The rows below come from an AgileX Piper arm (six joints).
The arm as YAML. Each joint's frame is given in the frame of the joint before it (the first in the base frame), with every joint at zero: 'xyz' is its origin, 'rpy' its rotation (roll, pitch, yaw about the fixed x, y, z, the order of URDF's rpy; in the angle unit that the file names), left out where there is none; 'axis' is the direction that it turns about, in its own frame. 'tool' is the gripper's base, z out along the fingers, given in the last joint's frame.
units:
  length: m
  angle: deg
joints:
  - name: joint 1
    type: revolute
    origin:
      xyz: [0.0, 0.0, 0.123]
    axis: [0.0, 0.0, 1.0]
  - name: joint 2
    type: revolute
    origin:
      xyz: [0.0, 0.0, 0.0]
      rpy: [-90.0, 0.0, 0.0]
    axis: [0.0, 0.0, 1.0]
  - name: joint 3
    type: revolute
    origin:
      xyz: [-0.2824, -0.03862, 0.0]
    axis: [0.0, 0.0, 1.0]
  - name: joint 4
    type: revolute
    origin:
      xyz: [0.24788, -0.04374, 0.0]
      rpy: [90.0, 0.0, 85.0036]
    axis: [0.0, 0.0, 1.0]
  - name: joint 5
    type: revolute
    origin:
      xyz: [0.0, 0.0, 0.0]
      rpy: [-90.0, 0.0, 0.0]
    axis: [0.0, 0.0, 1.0]
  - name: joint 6
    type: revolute
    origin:
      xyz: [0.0, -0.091, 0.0]
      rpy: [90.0, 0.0, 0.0]
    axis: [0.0, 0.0, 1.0]
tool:
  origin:
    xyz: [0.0, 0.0, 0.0]
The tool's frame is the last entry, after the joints.
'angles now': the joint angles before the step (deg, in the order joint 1, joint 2, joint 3, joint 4, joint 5, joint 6). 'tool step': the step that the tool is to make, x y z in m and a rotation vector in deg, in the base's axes. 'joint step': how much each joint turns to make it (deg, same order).
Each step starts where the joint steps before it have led.
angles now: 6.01 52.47 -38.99 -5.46 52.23 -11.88
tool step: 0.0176 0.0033 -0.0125 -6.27 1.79 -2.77
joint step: 5.16 5.65 0.00 -11.68 -1.13 11.91
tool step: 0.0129 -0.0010 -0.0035 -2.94 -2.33 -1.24
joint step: 0.78 2.78 -0.14 -6.24 -3.08 5.47
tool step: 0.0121 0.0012 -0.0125 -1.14 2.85 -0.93
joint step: 0.00 4.49 -0.26 -1.52 -0.67 1.96
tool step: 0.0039 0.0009 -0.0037 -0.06 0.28 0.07
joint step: 0.01 1.24 0.01 -0.36 -0.89 0.49
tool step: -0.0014 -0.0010 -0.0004 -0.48 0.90 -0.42
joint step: -0.02 -0.01 -0.01 -0.12 1.11 0.01
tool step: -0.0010 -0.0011 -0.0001 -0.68 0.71 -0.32
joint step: 0.01 0.02 -0.04 -0.43 0.99 0.11
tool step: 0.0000 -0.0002 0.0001 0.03 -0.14 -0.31
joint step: -0.01 -0.02 0.01 -0.16 0.00 0.41
